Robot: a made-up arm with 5 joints.
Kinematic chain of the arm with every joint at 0, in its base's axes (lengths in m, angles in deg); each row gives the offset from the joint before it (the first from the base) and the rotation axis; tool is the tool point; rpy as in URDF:
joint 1: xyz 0 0 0.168 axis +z
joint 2: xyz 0 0 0 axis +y
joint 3: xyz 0.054 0 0.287 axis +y
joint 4: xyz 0.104 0 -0.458 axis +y
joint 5: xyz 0.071 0 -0.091 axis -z
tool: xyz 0 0 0 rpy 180 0 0
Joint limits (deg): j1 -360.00..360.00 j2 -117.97..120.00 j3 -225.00..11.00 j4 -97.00..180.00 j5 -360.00..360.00
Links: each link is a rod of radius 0.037 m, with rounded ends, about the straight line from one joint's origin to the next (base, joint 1, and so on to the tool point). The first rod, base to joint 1, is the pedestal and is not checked.
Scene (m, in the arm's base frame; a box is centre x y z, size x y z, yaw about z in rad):
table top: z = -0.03
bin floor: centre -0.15 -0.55 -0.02 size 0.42 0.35 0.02 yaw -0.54
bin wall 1: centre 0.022 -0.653 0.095 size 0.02 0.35 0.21 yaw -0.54
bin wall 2: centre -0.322 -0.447 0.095 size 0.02 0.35 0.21 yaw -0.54
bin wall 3: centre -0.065 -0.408 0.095 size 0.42 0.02 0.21 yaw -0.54
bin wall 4: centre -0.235 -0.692 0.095 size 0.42 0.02 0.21 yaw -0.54
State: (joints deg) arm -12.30 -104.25 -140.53 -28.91 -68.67
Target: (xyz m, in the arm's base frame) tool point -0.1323 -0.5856 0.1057
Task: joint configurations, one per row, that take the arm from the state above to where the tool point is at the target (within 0.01 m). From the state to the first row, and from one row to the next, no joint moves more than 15 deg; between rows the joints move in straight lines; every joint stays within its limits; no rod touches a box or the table.
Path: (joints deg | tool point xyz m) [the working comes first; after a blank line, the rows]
Joints at the target: 77.27 -61.34 -215.11 -82.30 -68.67
Straight joint move there: touches bin wall 2, bin wall 4.

1: 0.50 -95.98 -150.42 -37.06 -68.67 | -0.8243 -0.0072 0.1896
2: 13.29 -87.70 -160.30 -45.22 -68.67 | -0.7823 -0.1848 0.2075
3: 26.09 -79.43 -170.19 -53.37 -68.67 | -0.6964 -0.3410 0.2266
4: 38.88 -71.15 -180.08 -61.53 -68.67 | -0.5760 -0.4644 0.2468
5: 51.68 -62.88 -189.96 -69.68 -68.67 | -0.4329 -0.5477 0.2672
6: 64.47 -54.60 -199.85 -77.83 -68.67 | -0.2807 -0.5877 0.2873
7: 77.27 -46.33 -209.74 -85.99 -68.67 | -0.1323 -0.5856 0.3061
8: 77.27 -53.83 -212.42 -84.14 -68.67 | -0.1342 -0.5939 0.2056
9: 77.27 -61.34 -215.11 -82.30 -68.67 | -0.1323 -0.5856 0.1057

